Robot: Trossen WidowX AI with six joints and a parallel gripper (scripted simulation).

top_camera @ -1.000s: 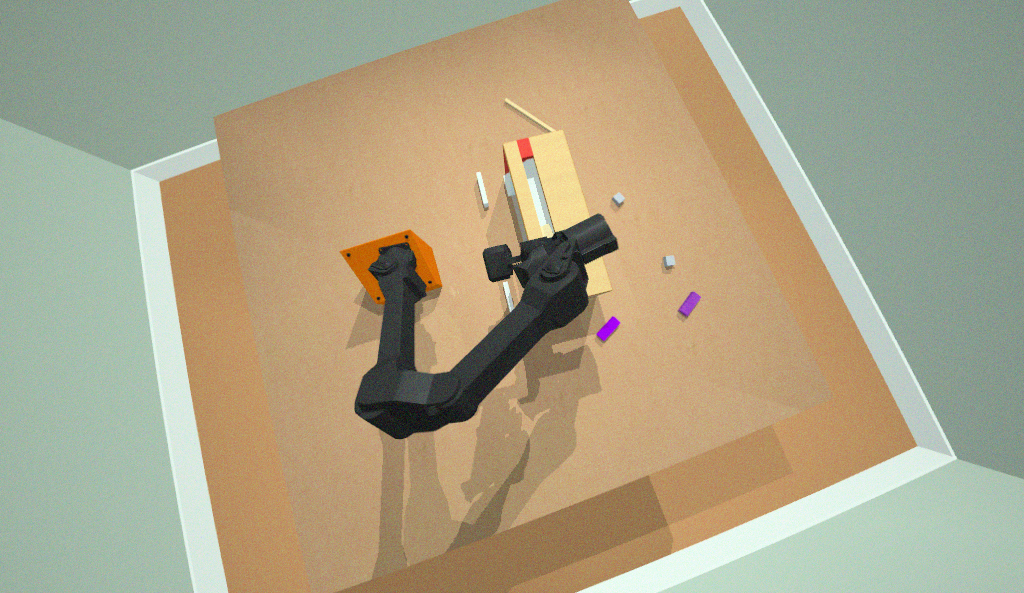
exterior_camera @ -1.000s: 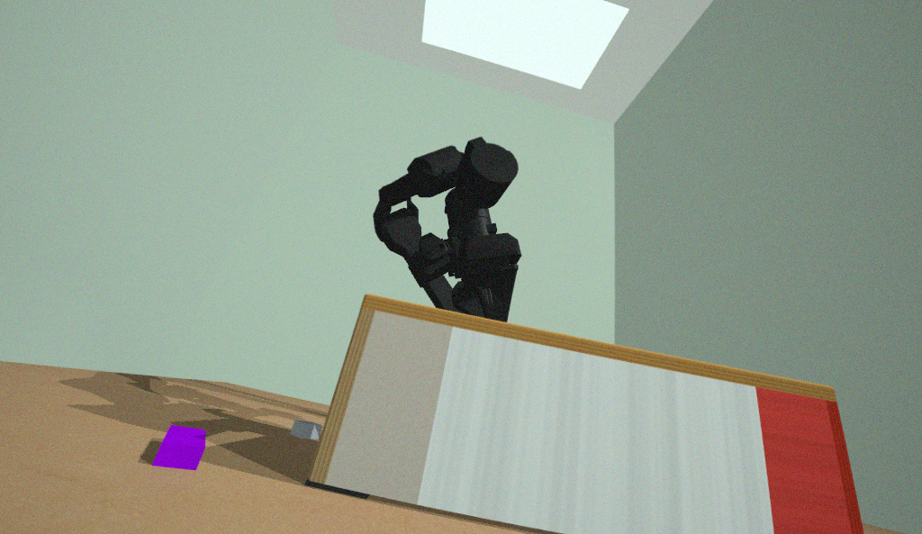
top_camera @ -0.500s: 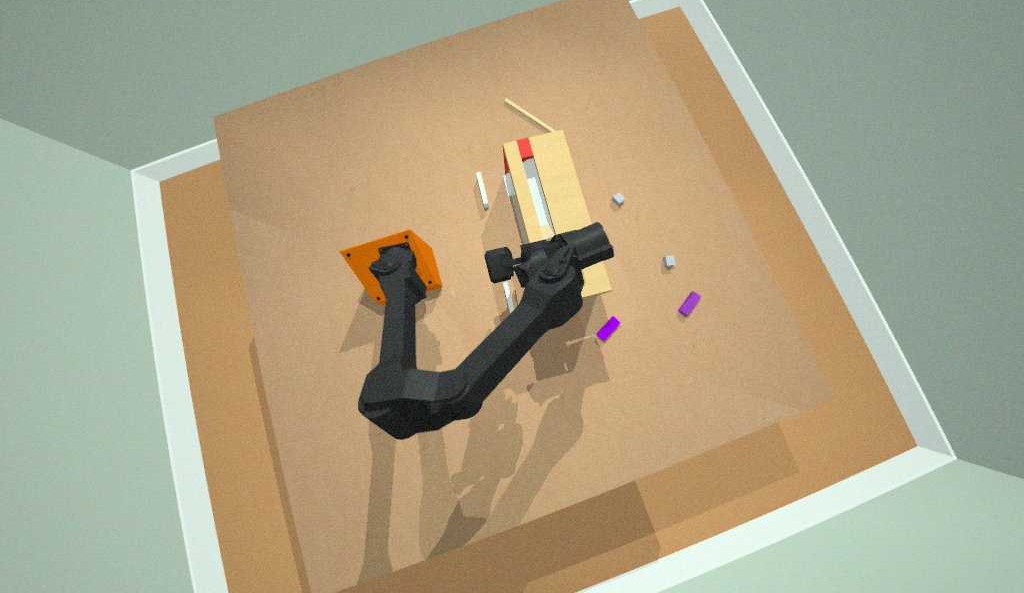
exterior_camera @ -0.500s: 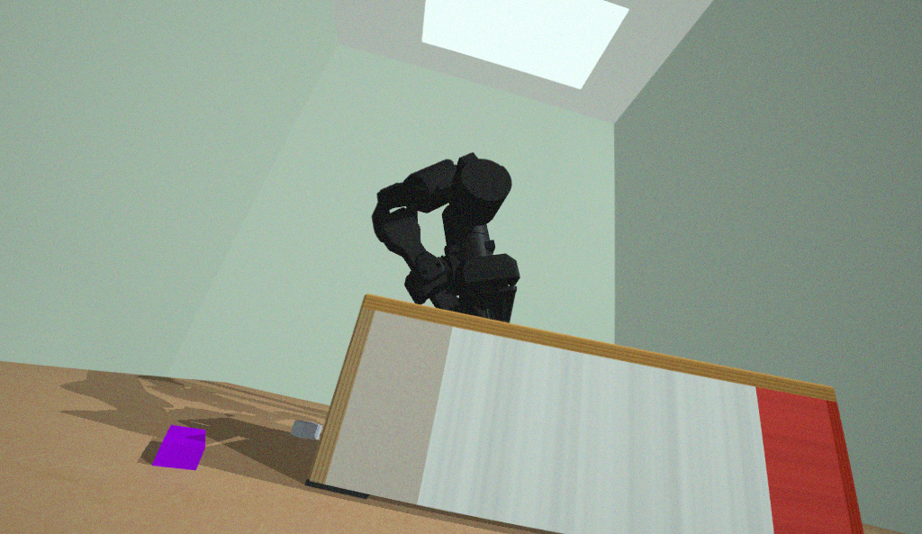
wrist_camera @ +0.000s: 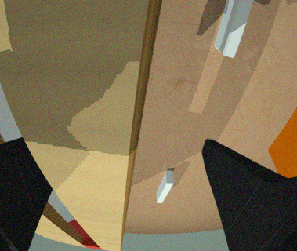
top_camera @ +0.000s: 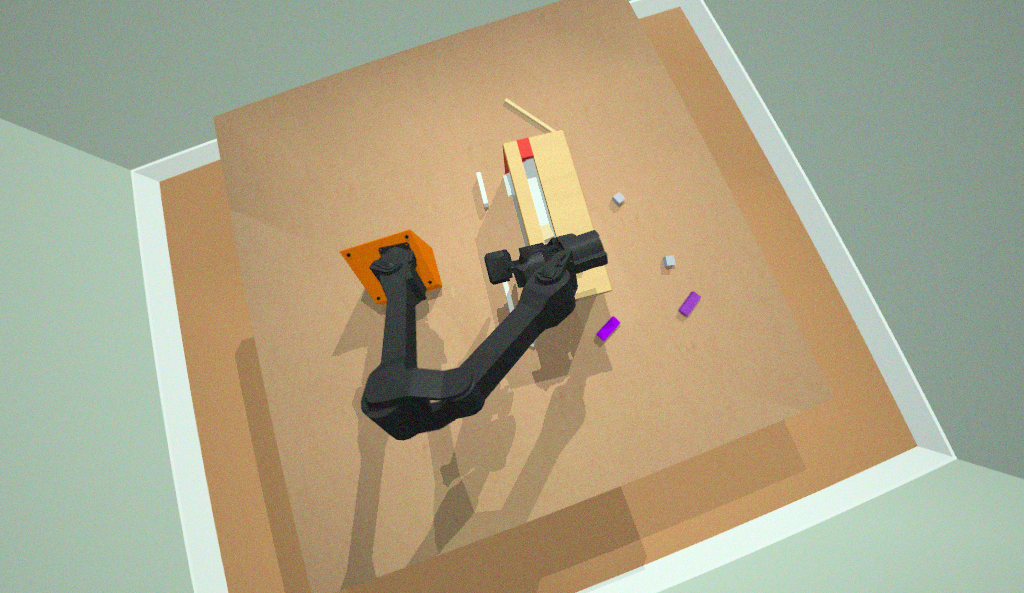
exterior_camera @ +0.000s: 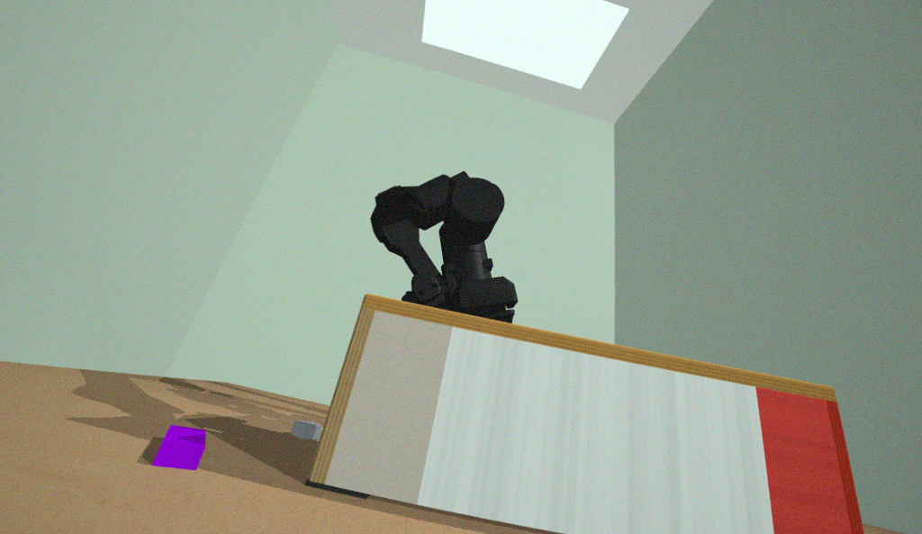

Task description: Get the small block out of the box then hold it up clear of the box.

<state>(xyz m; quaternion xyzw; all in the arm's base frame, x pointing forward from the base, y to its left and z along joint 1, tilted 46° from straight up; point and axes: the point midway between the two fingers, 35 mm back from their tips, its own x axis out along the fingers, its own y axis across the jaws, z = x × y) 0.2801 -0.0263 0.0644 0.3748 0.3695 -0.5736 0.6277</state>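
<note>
The small tan block is 5 cm ahead of my gripper tip and 4 cm to the left of it. From my gripper tip the other things lie so: thin wooden stick 40 cm to the left, 11 cm ahead, 8 cm below; long wooden box 7 cm to the left, 4 cm ahead, 3 cm below.
</note>
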